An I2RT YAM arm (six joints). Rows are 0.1 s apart.
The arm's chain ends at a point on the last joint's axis. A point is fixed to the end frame.
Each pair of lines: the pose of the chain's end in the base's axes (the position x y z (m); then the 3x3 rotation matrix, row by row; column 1 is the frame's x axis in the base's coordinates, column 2 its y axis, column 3 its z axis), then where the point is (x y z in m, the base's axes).
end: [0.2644, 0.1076, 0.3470], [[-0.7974, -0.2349, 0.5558], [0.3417, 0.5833, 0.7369], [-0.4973, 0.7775, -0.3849]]
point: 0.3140 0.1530 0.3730
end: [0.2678, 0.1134, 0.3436], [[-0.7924, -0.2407, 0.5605], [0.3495, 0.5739, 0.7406], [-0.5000, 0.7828, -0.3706]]
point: 0.3173 0.1583 0.3706
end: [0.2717, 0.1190, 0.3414], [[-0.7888, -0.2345, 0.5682], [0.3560, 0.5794, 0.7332], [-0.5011, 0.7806, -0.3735]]
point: 0.3217 0.1635 0.3682
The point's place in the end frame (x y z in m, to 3 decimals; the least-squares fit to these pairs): -0.037 0.035 0.051
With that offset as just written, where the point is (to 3 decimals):
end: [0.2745, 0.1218, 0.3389], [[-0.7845, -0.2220, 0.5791], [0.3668, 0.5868, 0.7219], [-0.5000, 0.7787, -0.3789]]
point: 0.325 0.166 0.365
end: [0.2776, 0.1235, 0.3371], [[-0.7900, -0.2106, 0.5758], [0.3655, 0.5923, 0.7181], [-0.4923, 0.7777, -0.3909]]
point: 0.329 0.167 0.363
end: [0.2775, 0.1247, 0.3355], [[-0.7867, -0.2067, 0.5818], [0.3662, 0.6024, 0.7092], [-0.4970, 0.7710, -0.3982]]
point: 0.329 0.168 0.361
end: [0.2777, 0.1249, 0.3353], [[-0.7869, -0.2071, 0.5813], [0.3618, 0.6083, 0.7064], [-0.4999, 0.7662, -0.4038]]
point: 0.329 0.169 0.360
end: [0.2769, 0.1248, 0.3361], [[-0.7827, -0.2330, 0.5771], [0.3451, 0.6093, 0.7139], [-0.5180, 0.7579, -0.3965]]
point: 0.327 0.170 0.362
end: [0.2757, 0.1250, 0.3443], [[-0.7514, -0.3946, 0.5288], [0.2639, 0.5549, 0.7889], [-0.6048, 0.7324, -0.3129]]
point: 0.317 0.175 0.376
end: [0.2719, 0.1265, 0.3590], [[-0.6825, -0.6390, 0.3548], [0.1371, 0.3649, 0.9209], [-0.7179, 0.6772, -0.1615]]
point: 0.293 0.181 0.401
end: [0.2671, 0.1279, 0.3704], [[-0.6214, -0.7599, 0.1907], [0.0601, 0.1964, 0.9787], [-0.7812, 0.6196, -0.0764]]
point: 0.273 0.182 0.417
